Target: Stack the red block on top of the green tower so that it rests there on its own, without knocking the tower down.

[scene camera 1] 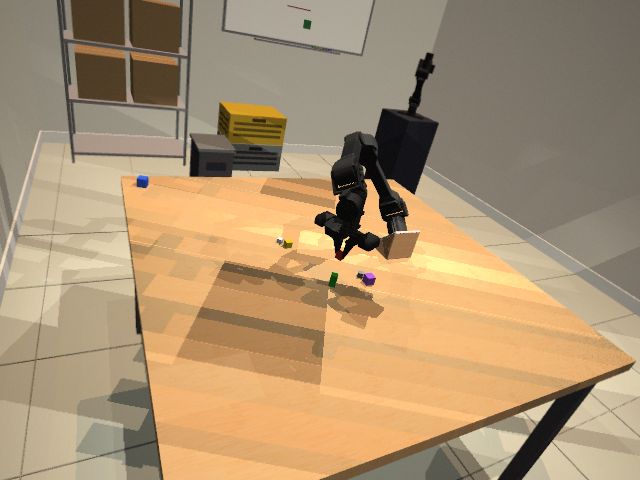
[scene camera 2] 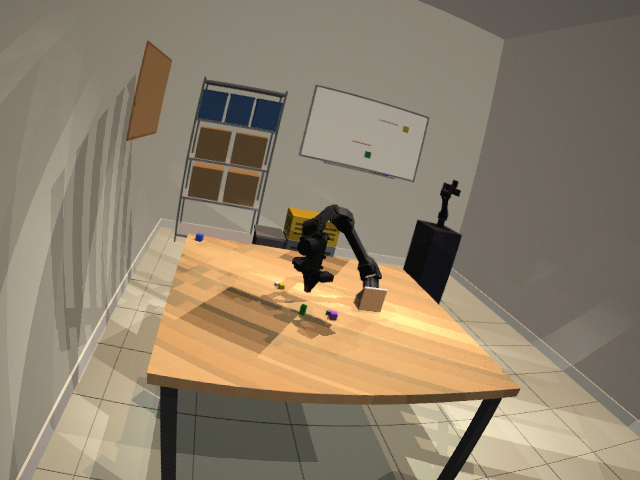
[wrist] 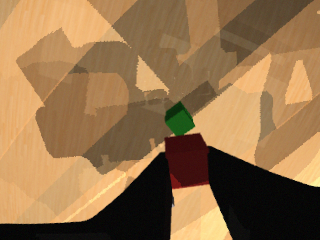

my gripper: scene camera 1 339, 256; scene camera 2; wrist
same spot on my gripper: (wrist: 246, 194) = (scene camera 2: 305, 278)
